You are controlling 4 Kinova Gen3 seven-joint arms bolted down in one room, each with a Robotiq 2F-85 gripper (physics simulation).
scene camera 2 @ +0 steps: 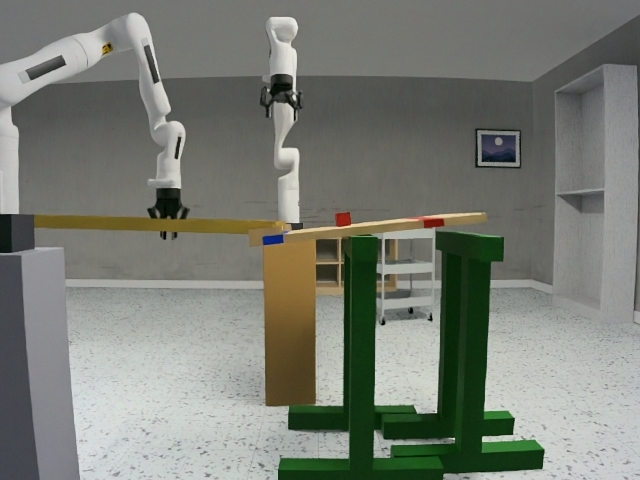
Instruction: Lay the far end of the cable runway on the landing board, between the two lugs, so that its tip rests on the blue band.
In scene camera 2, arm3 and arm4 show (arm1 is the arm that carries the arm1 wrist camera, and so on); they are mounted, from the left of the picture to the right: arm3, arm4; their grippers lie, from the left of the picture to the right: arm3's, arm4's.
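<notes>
The yellow cable runway (113, 223) reaches from a dark block at the left to the left end of the pale wooden landing board (390, 225). Its tip is beside the blue band (272, 239); contact with the band cannot be made out. A pale lug (255, 237) shows at that end; the other lug is hard to make out. The board slants, its right end higher in the picture. Arm3's gripper (168, 235) has its fingers close together at the runway, partly hidden by its near side, and appears shut on it. Arm4's gripper (281, 114) is open, high above the runway.
A red block (342, 219) sits on the board, with a red band (433, 222) farther right. Green trestles (362, 330) (473, 330) stand below; a gap shows above the right one. A grey pedestal (49, 351) and an orange pillar (289, 320) stand left. A white trolley (405, 268) stands behind.
</notes>
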